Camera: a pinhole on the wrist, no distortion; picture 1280 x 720 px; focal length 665.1 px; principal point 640.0 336.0 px. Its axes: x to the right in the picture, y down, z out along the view. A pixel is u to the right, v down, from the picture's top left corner.
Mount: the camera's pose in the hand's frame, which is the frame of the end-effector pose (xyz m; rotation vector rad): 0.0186 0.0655 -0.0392 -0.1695 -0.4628 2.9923
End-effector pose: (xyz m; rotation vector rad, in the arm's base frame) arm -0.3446 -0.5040 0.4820 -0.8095 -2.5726 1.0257
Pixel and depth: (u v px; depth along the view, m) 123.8 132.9 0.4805
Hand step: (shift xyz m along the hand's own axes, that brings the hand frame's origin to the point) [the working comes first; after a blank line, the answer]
In the camera's frame: -0.3729 -0.1467 0.4805

0.3394 0.0168 0.4958
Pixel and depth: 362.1 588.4 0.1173
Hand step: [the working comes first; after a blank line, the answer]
In the camera's frame: -0.0490 0.0445 0.1173

0.0481 -0.0173 0.0629
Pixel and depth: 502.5 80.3 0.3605
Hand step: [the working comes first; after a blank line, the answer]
In the camera's frame: -0.0745 -0.1386 0.3605

0.0591 0.0815 0.3517
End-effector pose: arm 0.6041 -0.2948 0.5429 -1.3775 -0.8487 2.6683
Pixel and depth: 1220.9 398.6 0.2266
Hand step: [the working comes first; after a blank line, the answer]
In the camera's frame: 0.1979 0.0213 0.2266

-0.2075 0.0032 0.1505
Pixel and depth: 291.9 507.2 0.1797
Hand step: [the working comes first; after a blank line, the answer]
In the camera's frame: -0.0941 0.0463 0.1797

0.0846 -0.0429 0.1256
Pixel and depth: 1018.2 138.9 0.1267
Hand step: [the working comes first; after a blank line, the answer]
In the camera's frame: 0.0720 -0.0375 0.1267

-0.0652 0.0728 0.0856
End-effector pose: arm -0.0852 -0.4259 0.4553 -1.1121 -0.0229 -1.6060
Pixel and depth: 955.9 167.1 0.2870
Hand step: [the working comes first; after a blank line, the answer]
In the camera's frame: 0.1363 -0.0729 0.2870

-0.1458 0.0671 0.2423
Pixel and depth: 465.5 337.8 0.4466
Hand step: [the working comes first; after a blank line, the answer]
In the camera's frame: -0.1172 0.0012 0.4466

0.0777 -0.0816 0.3944
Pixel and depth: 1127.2 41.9 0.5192
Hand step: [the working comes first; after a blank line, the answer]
In the camera's frame: 0.3803 -0.2296 0.5192

-0.4021 0.1776 0.4875
